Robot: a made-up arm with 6 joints.
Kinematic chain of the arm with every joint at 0, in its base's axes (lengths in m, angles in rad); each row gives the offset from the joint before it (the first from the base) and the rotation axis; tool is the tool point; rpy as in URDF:
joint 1: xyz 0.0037 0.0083 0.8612 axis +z
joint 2: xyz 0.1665 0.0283 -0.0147 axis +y
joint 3: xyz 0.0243 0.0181 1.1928 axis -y
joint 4: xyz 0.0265 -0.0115 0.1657 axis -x
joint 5: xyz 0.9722 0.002 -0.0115 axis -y
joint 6: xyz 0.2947 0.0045 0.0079 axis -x
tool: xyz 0.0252 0.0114 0.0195 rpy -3.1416 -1.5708 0
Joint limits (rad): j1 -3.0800..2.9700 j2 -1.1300..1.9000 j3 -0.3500..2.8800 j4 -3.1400..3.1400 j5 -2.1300..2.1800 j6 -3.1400..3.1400
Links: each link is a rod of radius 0.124 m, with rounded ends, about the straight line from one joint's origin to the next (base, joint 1, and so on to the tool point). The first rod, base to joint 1, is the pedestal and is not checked.
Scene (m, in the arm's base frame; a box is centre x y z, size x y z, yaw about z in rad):
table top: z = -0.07
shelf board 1: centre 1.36 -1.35 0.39 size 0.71 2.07 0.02 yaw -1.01
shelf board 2: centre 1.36 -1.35 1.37 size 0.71 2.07 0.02 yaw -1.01
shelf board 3: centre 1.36 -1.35 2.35 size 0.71 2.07 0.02 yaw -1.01
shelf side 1: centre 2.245 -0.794 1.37 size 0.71 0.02 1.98 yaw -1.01
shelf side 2: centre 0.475 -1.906 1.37 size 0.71 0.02 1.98 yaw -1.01
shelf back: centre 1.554 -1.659 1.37 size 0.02 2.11 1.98 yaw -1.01
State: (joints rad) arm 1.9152 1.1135 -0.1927 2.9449 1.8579 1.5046
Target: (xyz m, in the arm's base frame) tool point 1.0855 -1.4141 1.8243
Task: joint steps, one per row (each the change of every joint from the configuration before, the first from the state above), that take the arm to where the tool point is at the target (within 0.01 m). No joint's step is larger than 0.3 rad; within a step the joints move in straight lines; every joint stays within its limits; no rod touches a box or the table.
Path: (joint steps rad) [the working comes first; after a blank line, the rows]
Joints at the target: -0.9254 0.5285 0.6317 3.1400 1.6091 1.5042
Straight joint move there: touches shelf board 2.

1: -0.2942 -0.1002 0.1193 0.0061 -0.0023 0.0630
2: -0.2943 -0.1001 0.1194 0.0061 -0.0023 0.0630
3: -0.2942 -0.1002 0.1193 0.0061 -0.0023 0.0630
4: -0.2943 -0.1002 0.1194 0.0061 -0.0023 0.0629
5: -0.2772 -0.0307 0.0578 0.0285 -0.0400 -0.0420
6: -0.2773 -0.0307 0.0578 0.0284 -0.0399 -0.0421
7: -0.2773 -0.0307 0.0579 0.0285 -0.0399 -0.0420
8: -0.2773 -0.0307 0.0578 0.0284 -0.0400 -0.0421
9: -0.2773 -0.0308 0.0579 0.0285 -0.0399 -0.0420
10: -0.2772 -0.0307 0.0578 0.0284 -0.0399 -0.0421

